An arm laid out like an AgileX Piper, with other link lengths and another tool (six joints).
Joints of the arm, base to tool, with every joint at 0 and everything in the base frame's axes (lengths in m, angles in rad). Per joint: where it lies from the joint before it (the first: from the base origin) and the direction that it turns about. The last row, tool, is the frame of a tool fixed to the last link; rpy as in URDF.
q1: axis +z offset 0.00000 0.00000 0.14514
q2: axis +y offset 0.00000 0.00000 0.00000
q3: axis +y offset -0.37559 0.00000 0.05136
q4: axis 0.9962 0 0.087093 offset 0.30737 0.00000 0.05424
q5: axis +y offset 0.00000 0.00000 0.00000
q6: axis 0.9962 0 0.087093 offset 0.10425 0.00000 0.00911
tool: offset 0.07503 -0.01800 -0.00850 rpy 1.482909 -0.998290 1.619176
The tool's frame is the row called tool.
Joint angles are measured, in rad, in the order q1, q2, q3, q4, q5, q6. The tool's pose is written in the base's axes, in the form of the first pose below.
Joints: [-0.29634 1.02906 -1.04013 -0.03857 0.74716 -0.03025]
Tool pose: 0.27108 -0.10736 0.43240 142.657 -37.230 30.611
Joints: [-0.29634 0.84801 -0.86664 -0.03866 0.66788 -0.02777]
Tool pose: 0.22254 -0.09211 0.41407 137.901 -40.559 33.693
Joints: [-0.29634 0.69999 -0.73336 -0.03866 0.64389 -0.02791]
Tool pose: 0.18324 -0.07999 0.38980 135.583 -41.931 35.278
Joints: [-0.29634 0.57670 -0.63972 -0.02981 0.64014 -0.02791]
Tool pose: 0.15354 -0.06981 0.37021 133.919 -43.486 36.483
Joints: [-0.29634 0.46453 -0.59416 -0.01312 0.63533 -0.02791]
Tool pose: 0.13026 -0.06064 0.36724 129.941 -46.606 39.480
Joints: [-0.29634 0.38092 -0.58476 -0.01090 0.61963 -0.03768]
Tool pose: 0.11364 -0.05541 0.37679 123.061 -48.907 44.824
